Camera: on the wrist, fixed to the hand. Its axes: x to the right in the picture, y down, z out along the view.
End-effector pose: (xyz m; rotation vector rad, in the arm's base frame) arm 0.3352 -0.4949 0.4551 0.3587 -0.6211 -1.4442
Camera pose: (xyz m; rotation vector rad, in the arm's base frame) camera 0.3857 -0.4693 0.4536 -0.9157 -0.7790 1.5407
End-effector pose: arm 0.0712 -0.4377 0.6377 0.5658 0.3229 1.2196
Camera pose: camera 0.0150 -0.4450 0.6378 -0.7049 0.9637 -1.6362
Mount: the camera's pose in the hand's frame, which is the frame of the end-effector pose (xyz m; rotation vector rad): -0.0250 0.0427 -0.0276 -0.1145 0.6866 -3.0519
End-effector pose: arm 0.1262 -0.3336 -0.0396 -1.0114 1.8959 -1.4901
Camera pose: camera 0.1093 -0.2925 -0.0748 1.2763 0.6297 0.6971
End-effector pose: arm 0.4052 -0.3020 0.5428 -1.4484 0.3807 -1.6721
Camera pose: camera 0.3960 -0.3159 0.4887 0.0465 0.9917 1.2185
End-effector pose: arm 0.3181 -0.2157 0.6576 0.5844 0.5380 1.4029
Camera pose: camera 0.2657 -0.2357 0.6655 -0.9292 0.9032 -1.4190
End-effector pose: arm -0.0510 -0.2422 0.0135 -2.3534 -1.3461 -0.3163
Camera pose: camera -0.0268 -0.2932 0.0183 -1.4858 2.3875 1.2386
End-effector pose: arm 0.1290 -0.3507 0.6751 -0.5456 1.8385 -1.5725
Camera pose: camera 0.1313 -0.3059 0.6405 1.2376 0.2315 0.7447
